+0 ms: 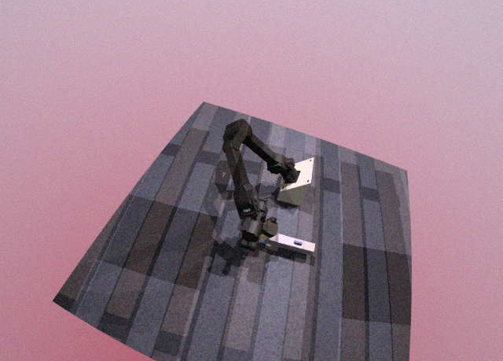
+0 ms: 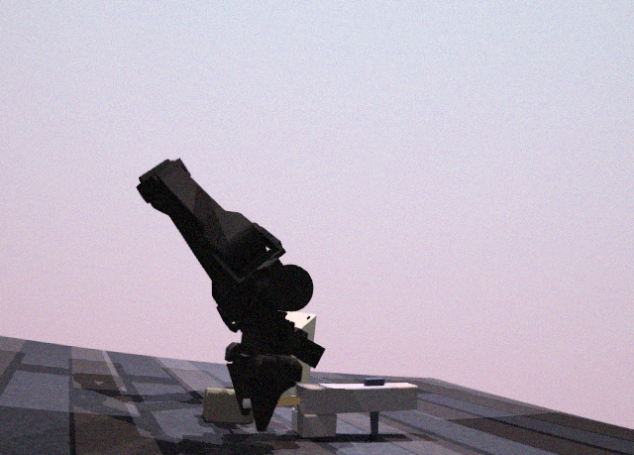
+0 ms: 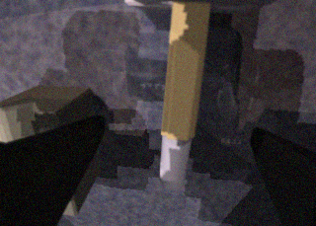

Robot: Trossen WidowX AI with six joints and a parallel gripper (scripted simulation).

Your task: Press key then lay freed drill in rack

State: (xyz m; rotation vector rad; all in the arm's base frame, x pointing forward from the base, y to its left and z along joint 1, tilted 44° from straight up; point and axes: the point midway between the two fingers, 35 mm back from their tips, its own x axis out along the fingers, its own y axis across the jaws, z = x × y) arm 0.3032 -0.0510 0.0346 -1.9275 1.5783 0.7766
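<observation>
My gripper tip is now 1 cm past the drill, 5 cm to the right of it and 3 cm below it. Also, from my gripper tip: pale housing block: 2 cm behind, 15 cm to the left, 3 cm above; tan block: 7 cm behind, 3 cm to the right, 1 cm above; dark blue key: 2 cm behind, 18 cm to the left, 4 cm above.
</observation>
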